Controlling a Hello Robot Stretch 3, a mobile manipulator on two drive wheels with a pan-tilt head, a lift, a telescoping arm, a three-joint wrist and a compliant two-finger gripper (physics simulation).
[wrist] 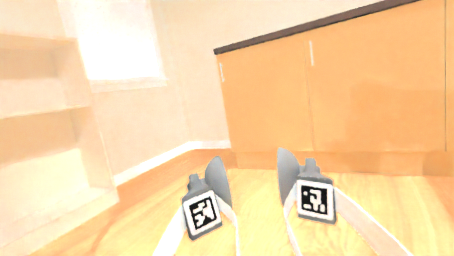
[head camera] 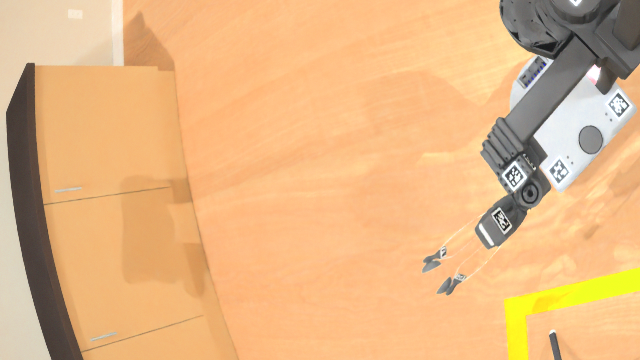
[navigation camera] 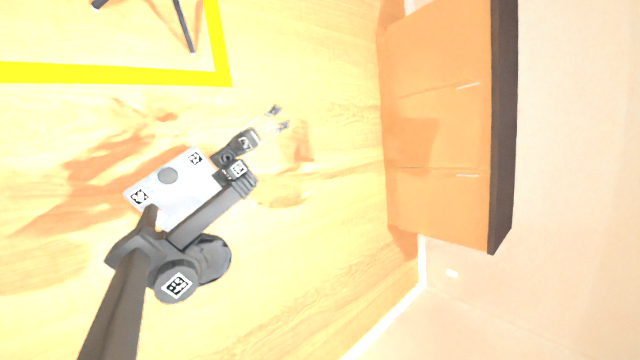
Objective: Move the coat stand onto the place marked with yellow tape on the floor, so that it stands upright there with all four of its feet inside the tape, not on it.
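Seen in the pictures: gripper, between the fingertips: (wrist: 250,171) (head camera: 430,282) (navigation camera: 284,114); robot's base, origin of its link: (head camera: 587,138) (navigation camera: 168,174).
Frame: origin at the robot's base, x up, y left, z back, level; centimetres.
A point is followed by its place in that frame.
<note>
Part of the coat stand shows: one thin dark leg (head camera: 555,345) @[x 5.6, y -46.3, z -44.6 cm] with a pale tip at the bottom right of the head view, and two legs, one of them a slim leg (navigation camera: 184,27) @[x 10.3, y -47.0, z -49.3 cm], at the top left of the navigation view. These parts lie inside the yellow tape (head camera: 575,295) @[x 0.1, y -33.0, z -35.5 cm] (navigation camera: 150,77) @[x 0.1, y -23.0, z -39.7 cm], near a corner; the pole and the other feet are out of view. My gripper (head camera: 437,276) @[x 55.8, y -42.3, z 2.7 cm] (navigation camera: 279,117) @[x 55.8, y -42.3, z 2.7 cm] (wrist: 250,171) @[x 55.8, y -42.3, z 2.7 cm] is open and empty, outside the tape beyond that corner. The coat stand does not show in the wrist view.
A long wooden cabinet (head camera: 110,130) @[x 46.6, y -123.0, z 124.7 cm] (navigation camera: 440,140) @[x 55.2, y -146.9, z 81.5 cm] (wrist: 270,100) @[x 50.3, y -177.3, z 26.6 cm] with a dark top stands along the wall ahead of the gripper. My white base (head camera: 570,130) @[x 16.0, y -3.0, z 5.5 cm] (navigation camera: 190,185) @[x 16.0, y -3.8, z 8.4 cm] is outside the tape. A pale shelf unit (wrist: 90,145) @[x 40.4, y -173.2, z -95.5 cm] stands at the left of the wrist view.
</note>
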